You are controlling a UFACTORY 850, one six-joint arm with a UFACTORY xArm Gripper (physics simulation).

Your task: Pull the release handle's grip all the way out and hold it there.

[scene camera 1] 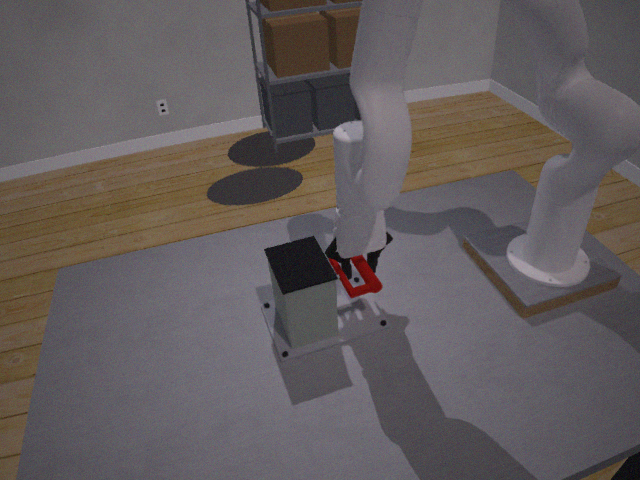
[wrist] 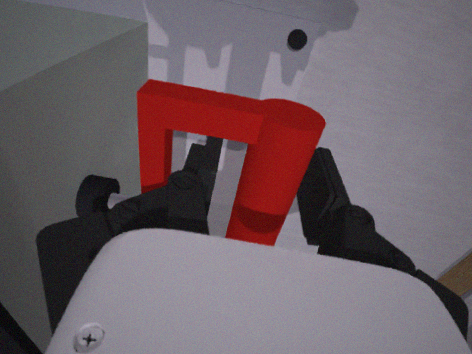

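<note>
The release handle is a red rectangular frame whose thick round grip bar is on the side away from a pale green housing. The housing has a black top and stands on a bolted base plate. A gap shows between the frame and the housing. My gripper is partly open around the grip bar. One finger is inside the frame's opening and the other is outside the bar. In the wrist view, slim gaps show between the bar and both fingers. My gripper's body hides the near end of the handle.
A black knob on a white rod is beside the housing, close to the inner finger's linkage. The robot's base stands on a wood-edged board at the right of the grey table. A shelf rack with boxes stands behind the table.
</note>
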